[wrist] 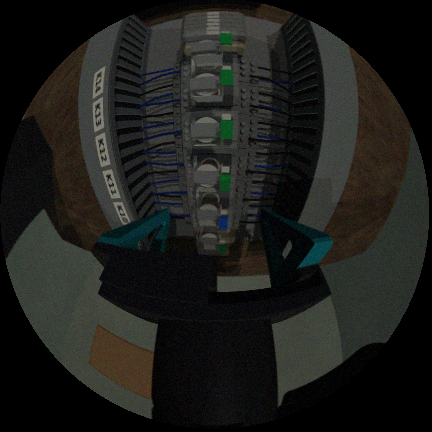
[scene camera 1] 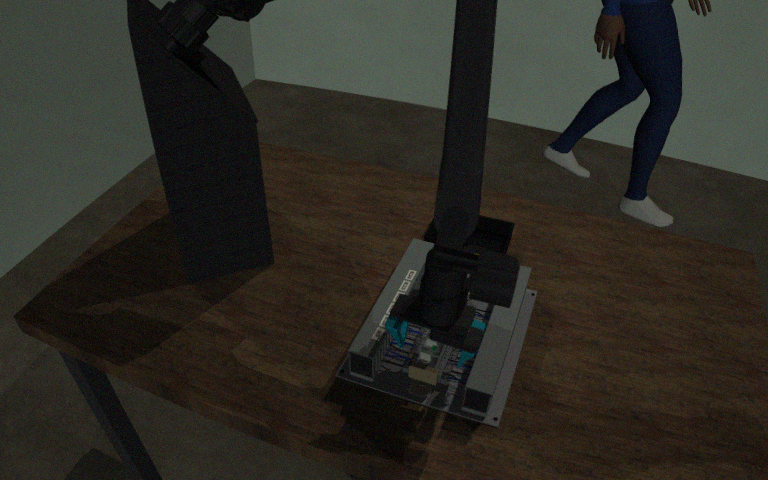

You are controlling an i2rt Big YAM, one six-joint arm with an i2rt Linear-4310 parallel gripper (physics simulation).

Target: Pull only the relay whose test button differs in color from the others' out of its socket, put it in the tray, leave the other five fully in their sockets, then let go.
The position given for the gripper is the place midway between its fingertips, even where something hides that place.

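Scene:
The gripper is visible in scene camera 1 [430, 355] and in the wrist view [214, 213].

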